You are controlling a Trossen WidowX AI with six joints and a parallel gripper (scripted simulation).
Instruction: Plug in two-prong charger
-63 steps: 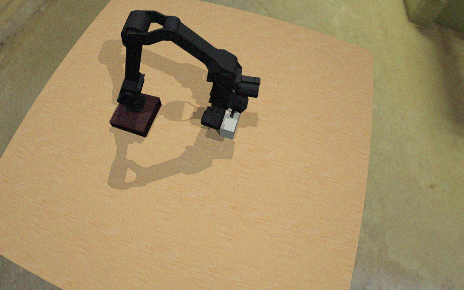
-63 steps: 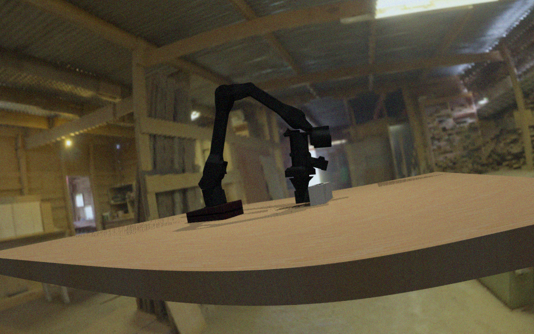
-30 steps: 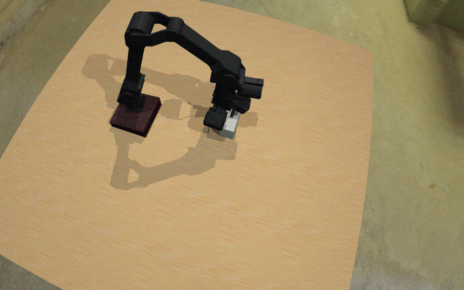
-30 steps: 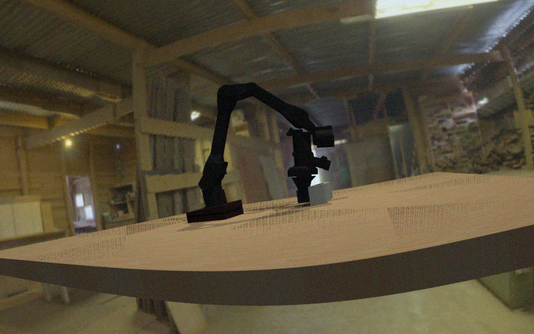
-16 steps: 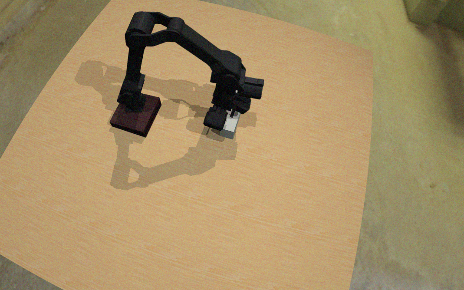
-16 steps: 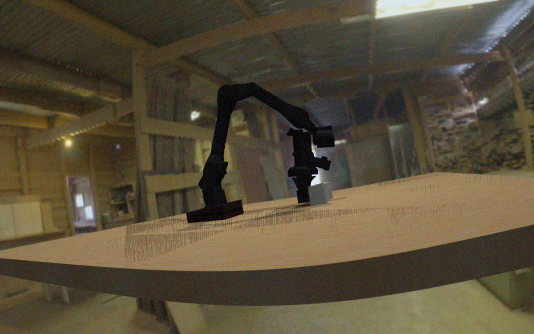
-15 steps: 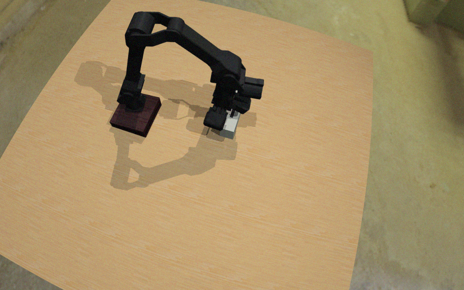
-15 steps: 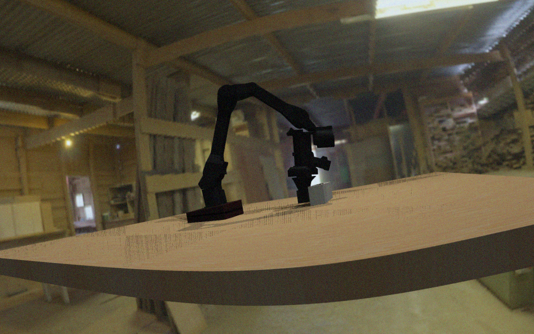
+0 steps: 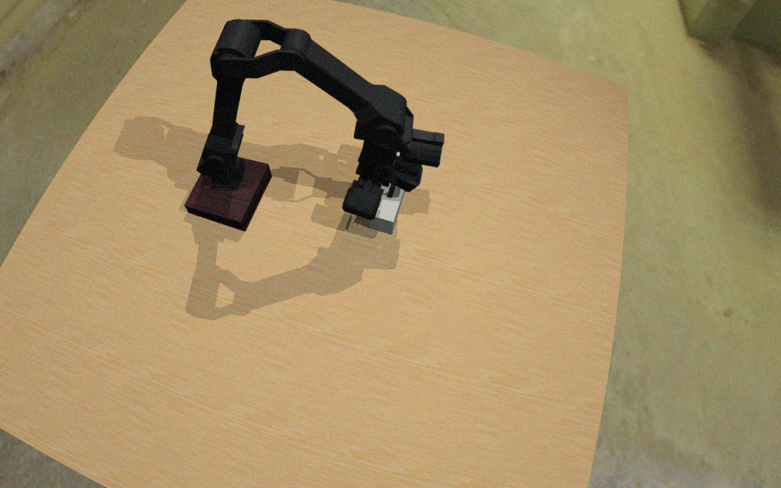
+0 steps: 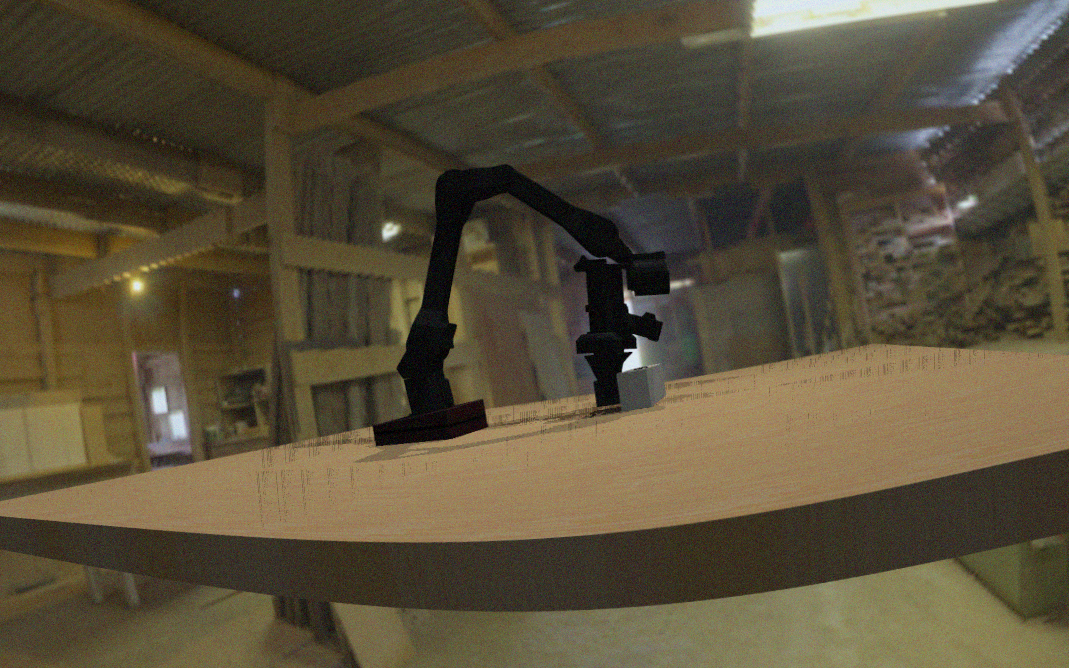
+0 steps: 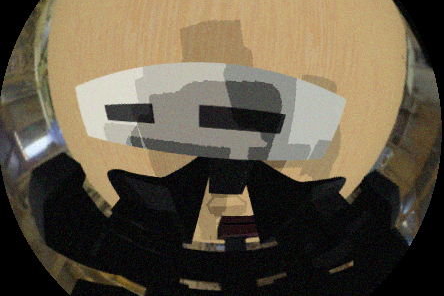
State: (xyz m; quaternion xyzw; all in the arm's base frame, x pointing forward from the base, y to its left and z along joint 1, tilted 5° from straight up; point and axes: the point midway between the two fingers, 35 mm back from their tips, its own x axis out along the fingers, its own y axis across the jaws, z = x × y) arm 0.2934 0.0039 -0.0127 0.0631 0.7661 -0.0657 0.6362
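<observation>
Right now the black two-prong charger is 20 mm ahead of my gripper tip and 10 mm above it.
</observation>
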